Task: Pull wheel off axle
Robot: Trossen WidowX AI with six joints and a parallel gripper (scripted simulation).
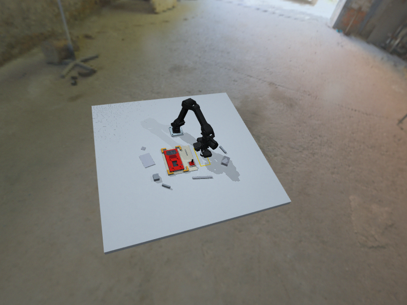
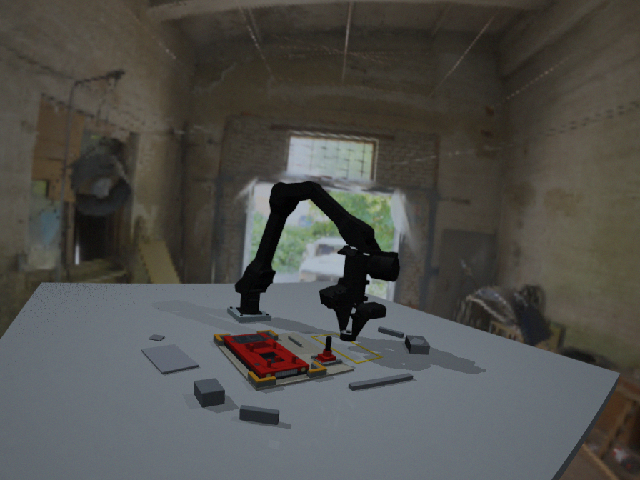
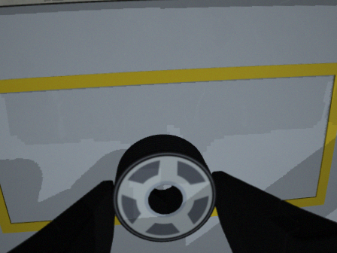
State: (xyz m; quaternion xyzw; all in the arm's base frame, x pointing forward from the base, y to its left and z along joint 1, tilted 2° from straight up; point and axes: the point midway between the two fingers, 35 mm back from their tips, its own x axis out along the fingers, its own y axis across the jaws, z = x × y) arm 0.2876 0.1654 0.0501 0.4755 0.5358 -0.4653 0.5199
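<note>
My gripper tip is now right at the wheel. Also, from my gripper tip: flat plate 1 cm behind, 43 cm to the right, 3 cm below; then long bar 20 cm ahead, 4 cm to the right, 3 cm below; then upright axle 7 cm ahead, 9 cm to the right.
</note>
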